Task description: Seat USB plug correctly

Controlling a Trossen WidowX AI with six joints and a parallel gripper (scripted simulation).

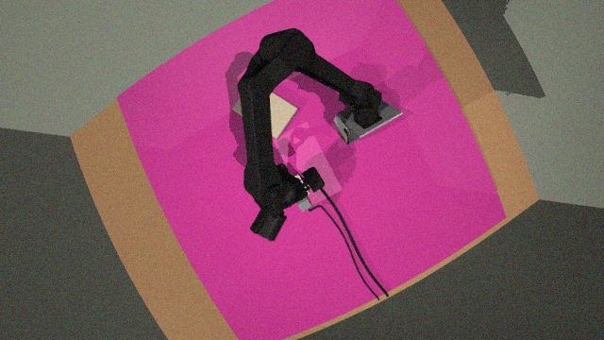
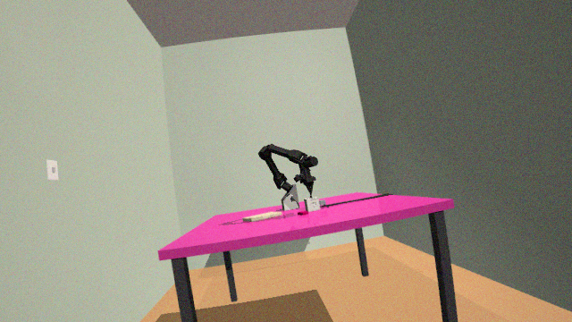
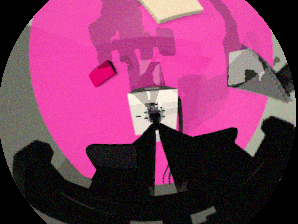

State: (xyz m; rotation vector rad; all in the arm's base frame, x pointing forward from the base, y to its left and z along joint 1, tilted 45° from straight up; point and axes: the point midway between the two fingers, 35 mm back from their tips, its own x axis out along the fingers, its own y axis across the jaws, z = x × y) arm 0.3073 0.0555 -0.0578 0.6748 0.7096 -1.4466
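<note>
Now: gripper tip 20 mm above the dark USB plug. Also, from my gripper tip: beige flat pad (320 mm to the right, 100 mm below, 40 mm behind); small magenta block (110 mm ahead, 100 mm below, 90 mm to the right).
</note>
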